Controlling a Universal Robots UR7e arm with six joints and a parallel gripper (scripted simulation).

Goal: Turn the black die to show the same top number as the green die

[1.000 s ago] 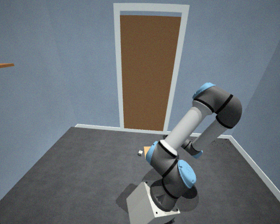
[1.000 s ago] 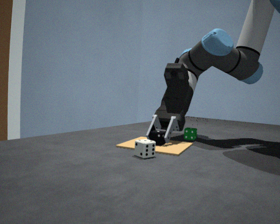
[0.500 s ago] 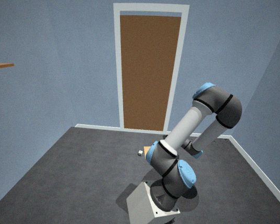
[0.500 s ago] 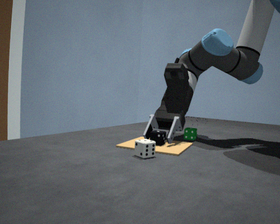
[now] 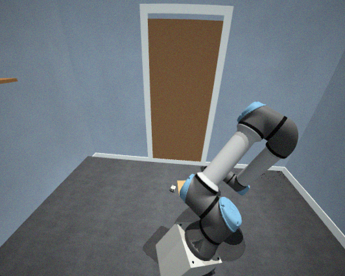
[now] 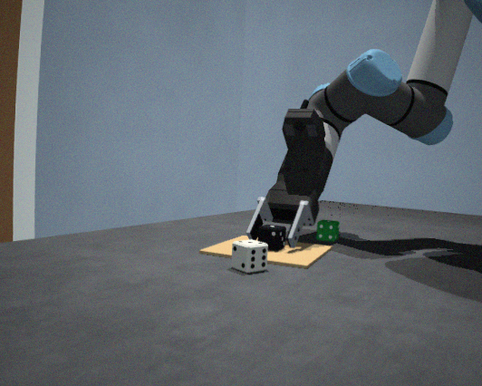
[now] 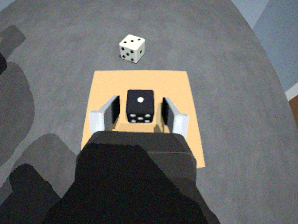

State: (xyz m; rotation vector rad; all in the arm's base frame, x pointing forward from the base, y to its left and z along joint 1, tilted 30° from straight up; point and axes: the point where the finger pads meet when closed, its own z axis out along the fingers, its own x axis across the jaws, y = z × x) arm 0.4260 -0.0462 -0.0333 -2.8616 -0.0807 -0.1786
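Right now the black die is 10 mm to the left of my hand and 10 mm below it. The rest, counted from my hand: white die (110 mm to the left, 10 mm below, 10 mm behind); tan mat (30 mm below, 10 mm to the left); green die (140 mm to the right, 40 mm behind, 10 mm below).
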